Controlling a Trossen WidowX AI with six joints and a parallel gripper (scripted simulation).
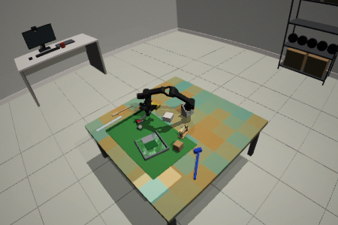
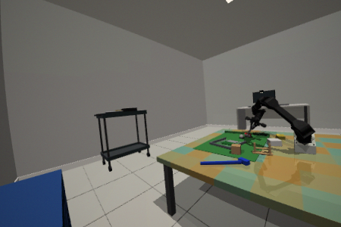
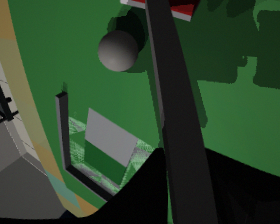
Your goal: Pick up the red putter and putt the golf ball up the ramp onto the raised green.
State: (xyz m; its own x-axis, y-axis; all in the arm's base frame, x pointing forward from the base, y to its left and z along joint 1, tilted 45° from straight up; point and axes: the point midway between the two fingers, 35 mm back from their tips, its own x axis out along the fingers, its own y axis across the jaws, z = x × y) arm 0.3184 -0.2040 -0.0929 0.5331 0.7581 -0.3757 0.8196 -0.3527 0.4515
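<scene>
My gripper tip is now 90 mm short of the white golf ball, 30 mm to the left of it and 80 mm above it. The rest, counted from my gripper tip: blue putter (90 mm ahead, 610 mm to the left, 90 mm below); yellow block (240 mm behind, 150 mm to the right, 90 mm below); white block (180 mm behind, 90 mm to the left, 80 mm below).
</scene>
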